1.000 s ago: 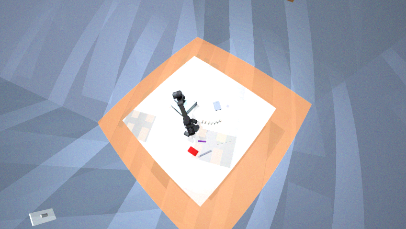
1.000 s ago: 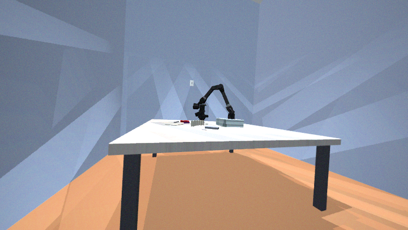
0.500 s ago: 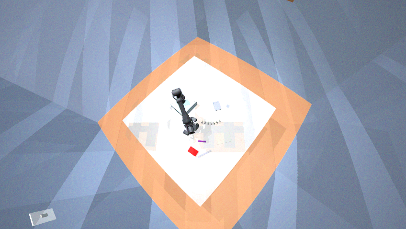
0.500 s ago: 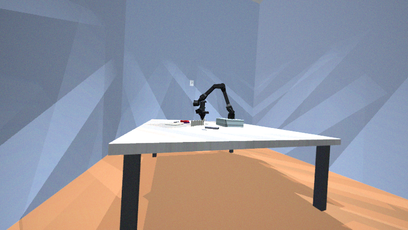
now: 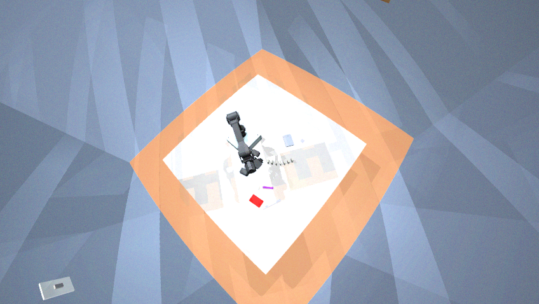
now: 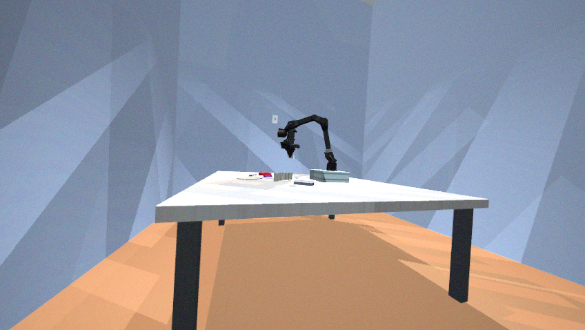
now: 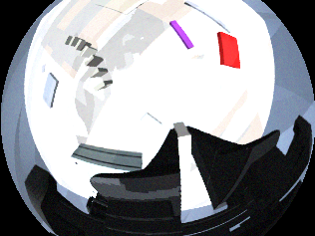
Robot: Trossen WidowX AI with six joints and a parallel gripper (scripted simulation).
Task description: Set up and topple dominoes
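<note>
Now: the red block 16 cm to the right of my gripper tip, 15 cm below it and 15 cm ahead of it. Also, from my gripper tip: grey pen: 26 cm ahead, 15 cm below, 11 cm to the right; purple stick: 16 cm ahead, 15 cm below, 3 cm to the right; flat grey slab: 38 cm to the left, 15 cm below, 4 cm ahead.
</note>
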